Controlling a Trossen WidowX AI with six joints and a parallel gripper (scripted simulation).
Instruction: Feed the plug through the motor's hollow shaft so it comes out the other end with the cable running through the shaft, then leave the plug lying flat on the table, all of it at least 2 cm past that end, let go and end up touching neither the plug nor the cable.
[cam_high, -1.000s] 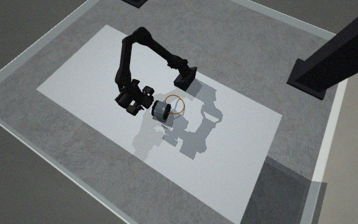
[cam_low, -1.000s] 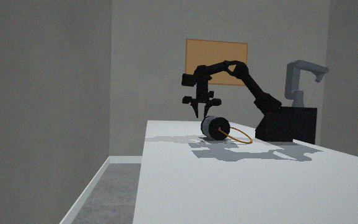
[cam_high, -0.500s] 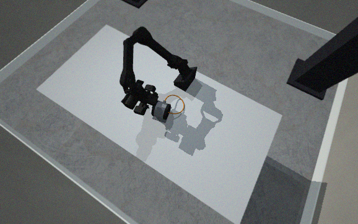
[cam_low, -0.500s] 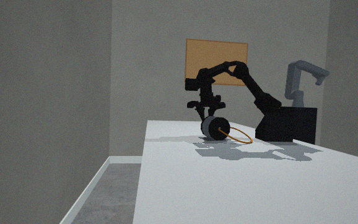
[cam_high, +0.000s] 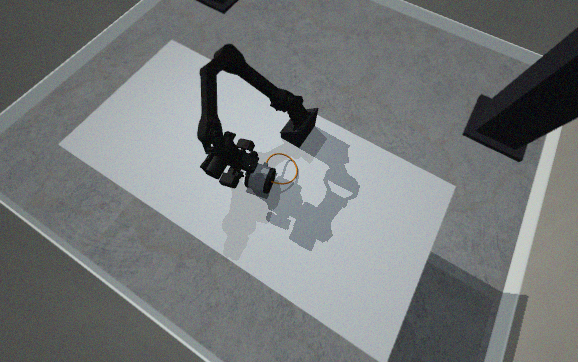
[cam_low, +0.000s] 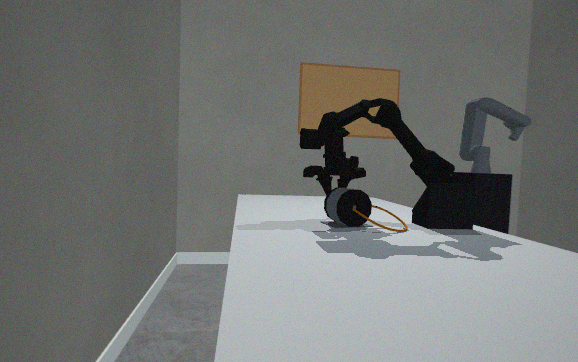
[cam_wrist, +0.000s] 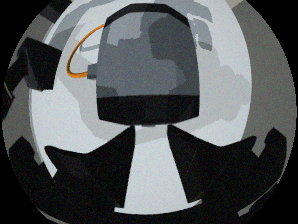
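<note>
Now: hand 4 cm above the plug, 2 cm to the right of it and 1 cm past it.
</note>
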